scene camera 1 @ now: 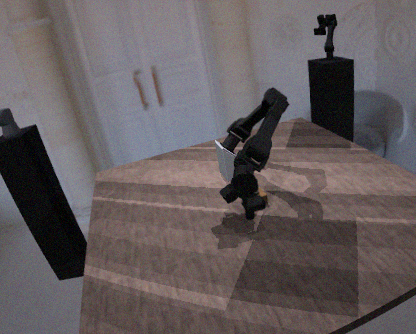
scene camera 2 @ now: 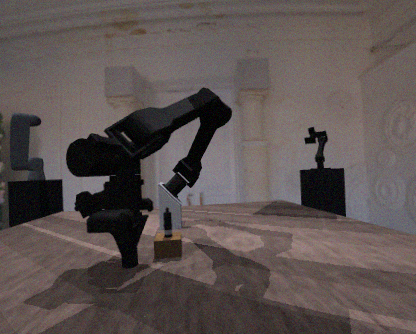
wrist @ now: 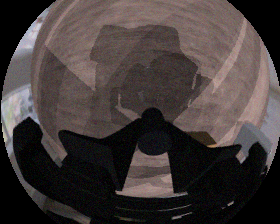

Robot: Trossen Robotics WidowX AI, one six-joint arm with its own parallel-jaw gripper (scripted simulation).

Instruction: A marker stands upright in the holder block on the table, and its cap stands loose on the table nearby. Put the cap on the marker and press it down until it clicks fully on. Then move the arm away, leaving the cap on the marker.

Scene:
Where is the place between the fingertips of my gripper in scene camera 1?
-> At 249, 213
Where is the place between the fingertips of my gripper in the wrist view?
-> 152, 123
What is my gripper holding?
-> A dark marker cap.

